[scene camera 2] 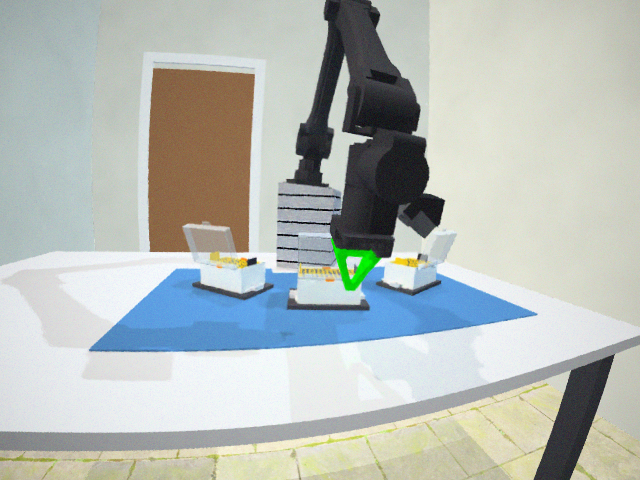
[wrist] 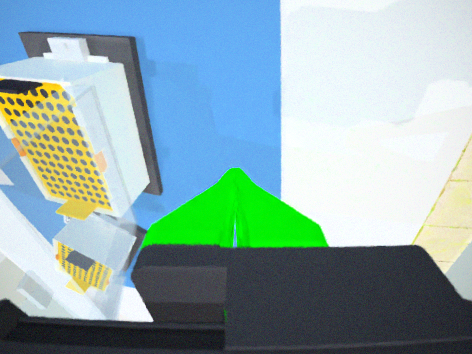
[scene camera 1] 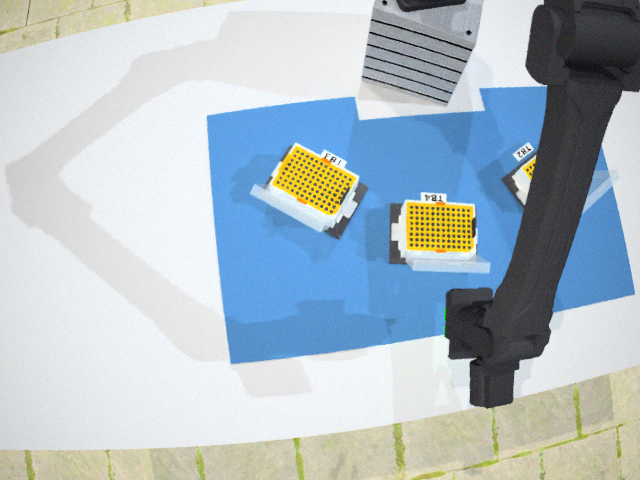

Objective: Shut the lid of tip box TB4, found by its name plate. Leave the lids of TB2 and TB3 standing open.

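Places are measured from the arm's base along level axes (x ahead, y left, z up), in millimetres.
Pixels of known places: gripper, fingertip midpoint: (scene camera 2: 350,289) (wrist: 235,177) (scene camera 1: 453,316); arm's base, link origin: (scene camera 2: 307,186).
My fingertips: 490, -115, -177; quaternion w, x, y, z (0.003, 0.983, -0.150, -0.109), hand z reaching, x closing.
Ahead of a thing's pixels: the offset from my fingertips to its top centre, as dx, dy, dz. "*": to the spot under its first point. Level surfaces: height alone.
Tip box TB4 (scene camera 1: 439,227) (scene camera 2: 323,292) (wrist: 55,145), with its name plate {* -209, +57, -69} (scene camera 1: 433,197), stands mid-mat. Its clear lid {-83, +11, +82} (scene camera 1: 449,266) (scene camera 2: 314,249) stands open, upright along the side away from the plate. Tip box TB3 (scene camera 1: 315,180) (scene camera 2: 227,279) (wrist: 82,272) has its lid {-238, -188, +82} (scene camera 1: 289,209) (scene camera 2: 209,240) open. Tip box TB2 {-190, +284, -5} (scene camera 1: 528,167) (scene camera 2: 405,276), partly hidden by the arm in scene camera 1, has its lid {-115, +308, +82} (scene camera 1: 602,188) (scene camera 2: 440,245) open. My green-fingered gripper (scene camera 2: 352,285) (wrist: 235,177) is shut and empty, on TB4's lid side, apart from the box in the wrist view.
The boxes stand on dark bases on a blue mat {dz -71} (scene camera 1: 289,279) (scene camera 2: 206,330) (wrist: 215,75). A grey ribbed pedestal (scene camera 1: 418,56) (scene camera 2: 294,227) stands behind the mat. The white table's edge (scene camera 2: 310,421) lies beyond the mat's near side. My arm (scene camera 1: 563,180) passes over the TB2 side.
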